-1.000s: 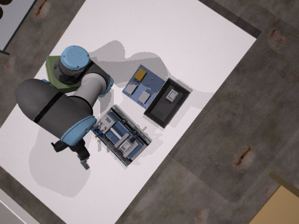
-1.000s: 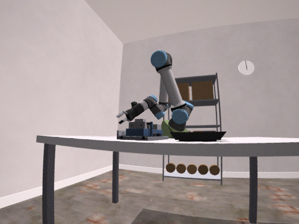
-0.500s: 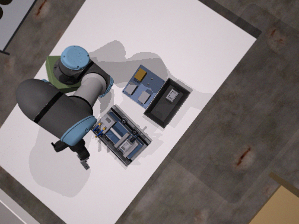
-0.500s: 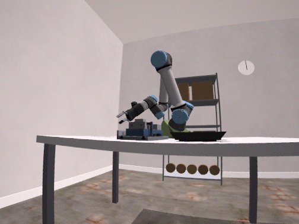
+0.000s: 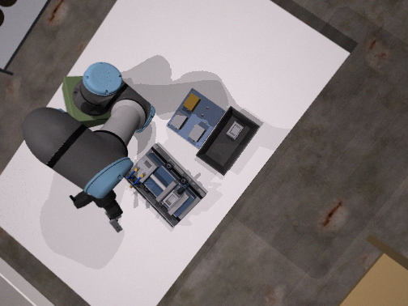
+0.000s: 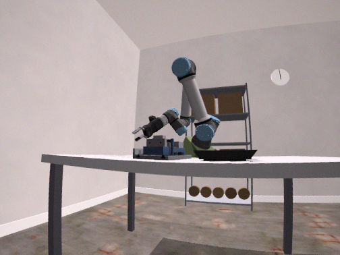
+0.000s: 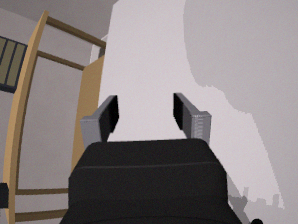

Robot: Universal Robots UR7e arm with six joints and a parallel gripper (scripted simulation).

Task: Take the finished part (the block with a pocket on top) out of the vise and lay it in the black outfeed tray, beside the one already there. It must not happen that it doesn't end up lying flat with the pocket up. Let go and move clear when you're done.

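The blue vise lies 220 mm to the left of my hand and 90 mm below it. The rest, counted from my hand: grey block: 80 mm behind, 450 mm to the left, 110 mm below; blue fixture plate: 140 mm behind, 490 mm to the left, 130 mm below; brass block: 190 mm behind, 520 mm to the left, 110 mm below.
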